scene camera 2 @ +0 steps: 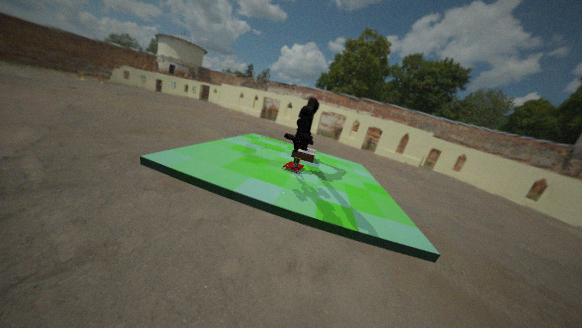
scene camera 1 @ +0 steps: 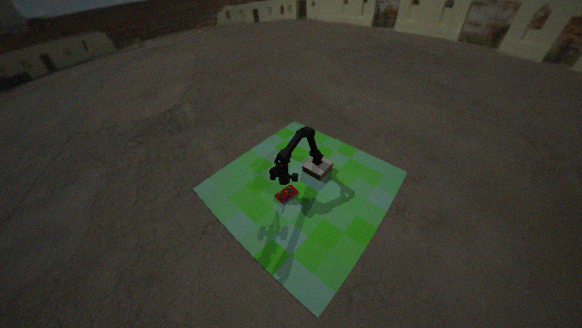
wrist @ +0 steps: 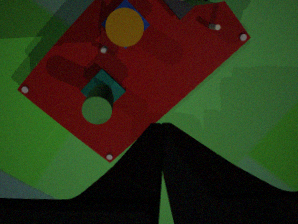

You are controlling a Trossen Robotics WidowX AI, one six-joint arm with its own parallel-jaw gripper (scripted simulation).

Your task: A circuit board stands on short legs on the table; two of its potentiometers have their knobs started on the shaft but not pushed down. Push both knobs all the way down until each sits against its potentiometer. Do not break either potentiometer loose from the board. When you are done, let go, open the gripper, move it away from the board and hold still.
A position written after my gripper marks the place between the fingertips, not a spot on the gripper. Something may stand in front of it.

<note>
My gripper (wrist: 160, 132) is shut, with nothing in its grasp. I also see a green knob (wrist: 97, 108).
</note>
